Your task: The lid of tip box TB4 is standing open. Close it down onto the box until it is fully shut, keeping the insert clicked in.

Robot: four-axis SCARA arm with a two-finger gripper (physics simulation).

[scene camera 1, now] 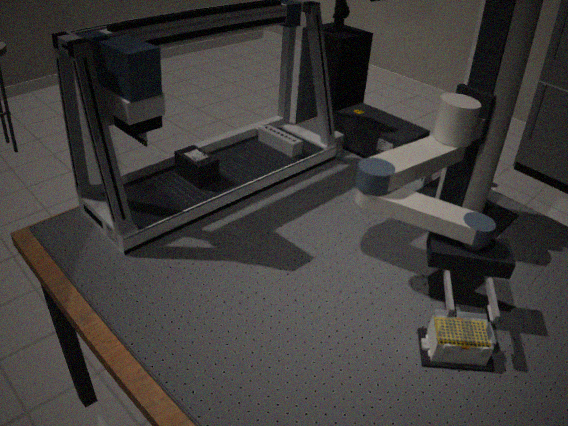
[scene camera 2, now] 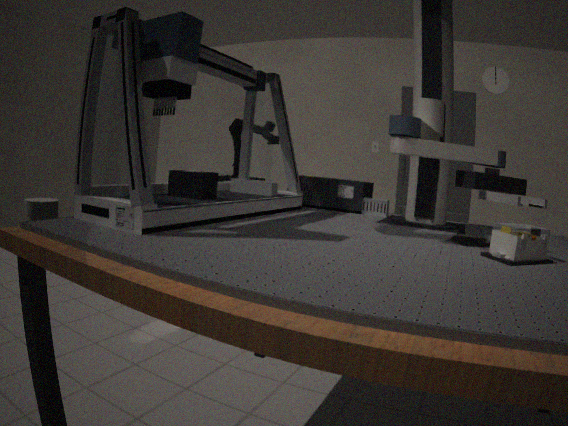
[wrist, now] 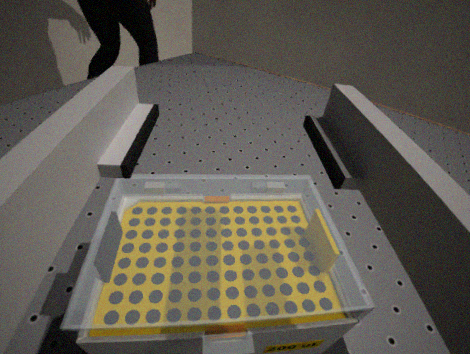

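Pixels of known places: gripper, fingertip midpoint: (scene camera 1: 473,316) (scene camera 2: 533,202) (wrist: 234,97); arm's base, origin of the base link: (scene camera 2: 424,227).
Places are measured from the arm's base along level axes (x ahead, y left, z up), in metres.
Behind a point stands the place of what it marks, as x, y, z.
The tip box (scene camera 1: 457,354) @(0.535, 0.295, 0.049) (scene camera 2: 514,248) @(0.563, 0.254, 0.047) (wrist: 170,346) @(0.447, 0.268, 0.064) stands at the right of the table; its "200 uL" label shows in the wrist view. Its clear lid (wrist: 240,182) @(0.530, 0.289, 0.090) lies low over the top, with its front edge close above the front rim; any small gap is hard to judge. Under it the yellow insert (scene camera 1: 461,331) @(0.493, 0.274, 0.070) (wrist: 220,265) @(0.489, 0.272, 0.070) looks level, with orange clips (wrist: 217,199) (wrist: 226,330) @(0.462, 0.251, 0.081) at its back and front edges. My gripper (scene camera 1: 472,316) @(0.519, 0.292, 0.145) (wrist: 234,97) @(0.519, 0.292, 0.145) is shut with nothing held. Its fingers stand apart even so, above and beyond the back edge of the box.
A black base plate (scene camera 1: 423,359) @(0.572, 0.243, 0.020) lies under the box. The gantry machine (scene camera 1: 225,220) (scene camera 2: 175,220) stands at the left of the table with a dark block (scene camera 1: 197,167) @(0.565, -0.521, 0.128) and a white rack (scene camera 1: 280,140) @(0.227, -0.540, 0.100) inside. A dark flat box (scene camera 1: 385,122) @(-0.125, -0.385, 0.128) is behind my arm.
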